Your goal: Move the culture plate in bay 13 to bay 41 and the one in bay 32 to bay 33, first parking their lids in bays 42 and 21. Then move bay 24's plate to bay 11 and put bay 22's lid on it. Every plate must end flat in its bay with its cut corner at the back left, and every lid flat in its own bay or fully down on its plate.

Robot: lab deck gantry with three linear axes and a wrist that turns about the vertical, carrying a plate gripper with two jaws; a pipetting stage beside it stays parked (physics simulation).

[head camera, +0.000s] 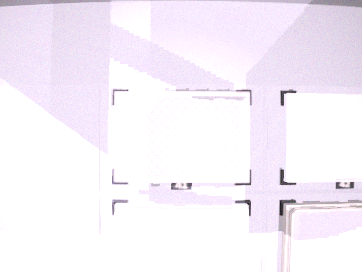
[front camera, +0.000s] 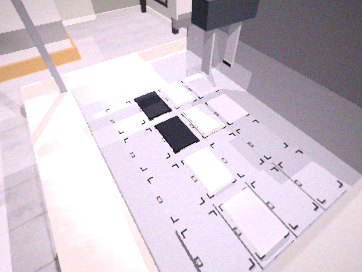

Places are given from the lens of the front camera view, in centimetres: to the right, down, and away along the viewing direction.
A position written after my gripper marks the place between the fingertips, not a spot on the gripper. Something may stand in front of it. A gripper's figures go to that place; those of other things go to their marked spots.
my gripper [front camera: 216, 68]: 11, -20, 61
grey wall [front camera: 296, 65]: 33, -20, 58
